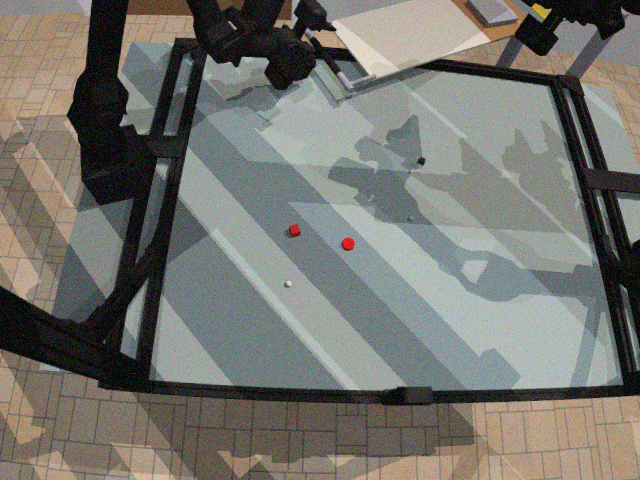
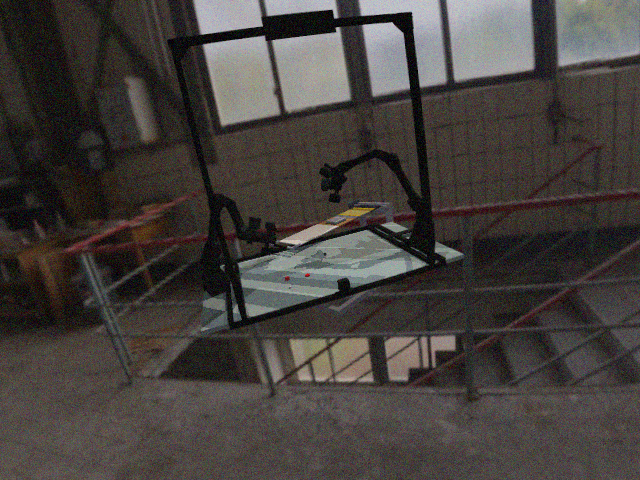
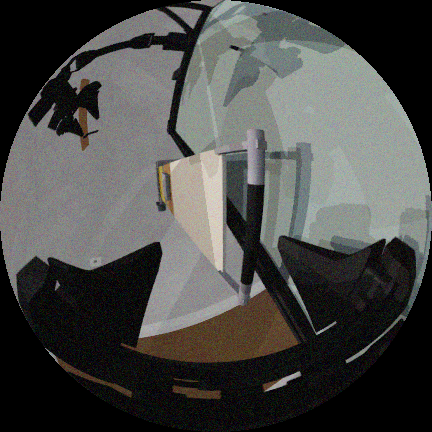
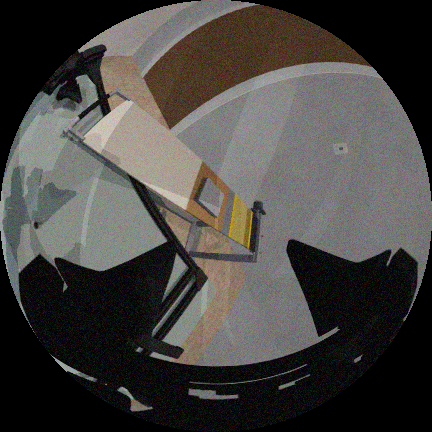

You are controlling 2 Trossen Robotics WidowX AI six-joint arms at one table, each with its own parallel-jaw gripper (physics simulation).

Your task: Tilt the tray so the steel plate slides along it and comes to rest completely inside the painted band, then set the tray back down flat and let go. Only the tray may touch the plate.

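A long pale tray (image 1: 408, 36) (image 2: 310, 236) (image 3: 192, 200) (image 4: 145, 145) extends past the table's back edge; grey legs show under its far part. Its dark handle bar (image 1: 330, 63) (image 3: 254, 220) is at the near end. The grey steel plate (image 1: 491, 11) (image 2: 338, 220) (image 4: 210, 195) lies on the brown stretch, apart from the yellow painted band (image 2: 359, 211) (image 4: 241, 222) farther along. My left gripper (image 1: 307, 56) (image 3: 220, 245) is open and near the handle, holding nothing. My right gripper (image 2: 330, 190) (image 4: 233, 246) is open and empty, above the tray's far end side.
A red cube (image 1: 294, 230) (image 2: 287, 278), a red disc (image 1: 348, 243) (image 2: 307, 275), a white ball (image 1: 287, 283) and a small black piece (image 1: 421, 161) lie on the glassy table. A black frame (image 1: 491, 73) borders the table, its back bar passing by the tray.
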